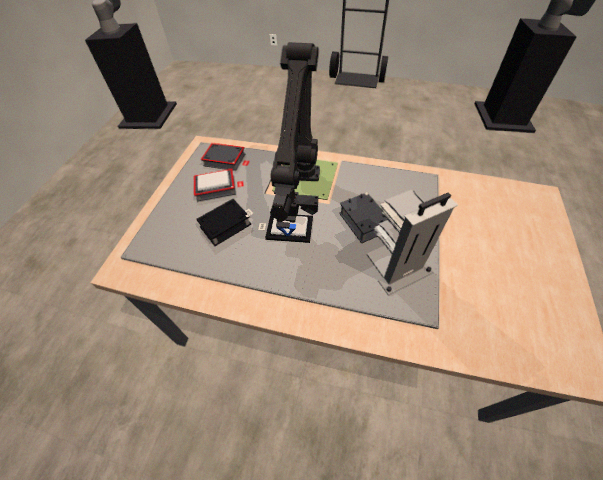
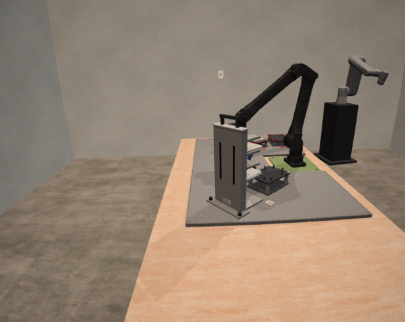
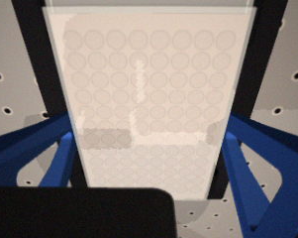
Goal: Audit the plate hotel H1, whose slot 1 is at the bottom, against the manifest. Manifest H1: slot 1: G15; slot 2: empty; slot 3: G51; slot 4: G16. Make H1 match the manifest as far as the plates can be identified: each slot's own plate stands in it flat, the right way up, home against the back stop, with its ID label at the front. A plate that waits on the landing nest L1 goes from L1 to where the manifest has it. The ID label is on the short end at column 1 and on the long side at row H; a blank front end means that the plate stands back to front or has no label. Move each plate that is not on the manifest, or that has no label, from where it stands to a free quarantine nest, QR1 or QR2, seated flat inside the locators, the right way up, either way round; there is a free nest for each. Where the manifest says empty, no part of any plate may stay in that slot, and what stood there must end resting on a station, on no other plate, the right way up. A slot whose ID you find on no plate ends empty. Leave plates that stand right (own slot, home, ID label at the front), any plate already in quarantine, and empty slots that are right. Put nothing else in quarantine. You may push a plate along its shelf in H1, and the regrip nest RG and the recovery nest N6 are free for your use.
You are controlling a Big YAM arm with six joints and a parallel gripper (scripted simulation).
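Right now my hand is 1 cm above the black N6 nest. Also, from my hand: dark raised RG nest: 5 cm behind, 28 cm to the left, 4 cm above; then white plate labelled G51: 10 cm ahead, 37 cm to the left, 20 cm above; then H1 tag: 42 cm to the left, 2 cm below.
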